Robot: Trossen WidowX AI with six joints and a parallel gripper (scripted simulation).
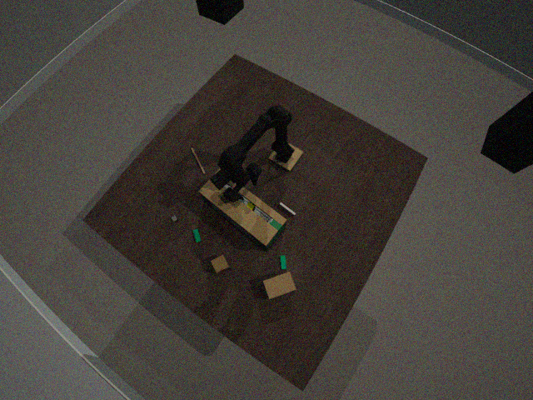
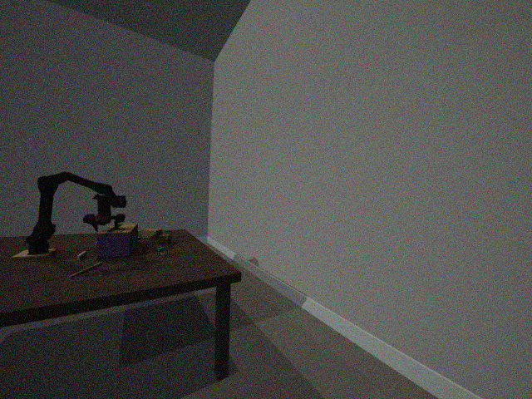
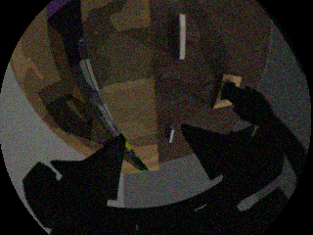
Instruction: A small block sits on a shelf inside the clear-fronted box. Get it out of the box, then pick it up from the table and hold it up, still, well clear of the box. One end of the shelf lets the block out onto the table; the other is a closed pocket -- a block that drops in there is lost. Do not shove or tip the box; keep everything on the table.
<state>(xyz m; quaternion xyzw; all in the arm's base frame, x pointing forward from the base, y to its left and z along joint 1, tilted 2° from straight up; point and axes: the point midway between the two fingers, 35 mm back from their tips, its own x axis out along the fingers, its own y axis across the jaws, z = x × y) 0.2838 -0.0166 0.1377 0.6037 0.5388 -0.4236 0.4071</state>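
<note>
Right now the box is 50 mm below my gripper tip, 30 mm ahead of it and 10 mm to the left of it. Round my gripper tip: grey piece 280 mm ahead, 250 mm to the right, 100 mm below; then yellow block 50 mm ahead, 40 mm to the left, 30 mm below; then thin stick 350 mm to the right, 110 mm below, 30 mm behind.
</note>
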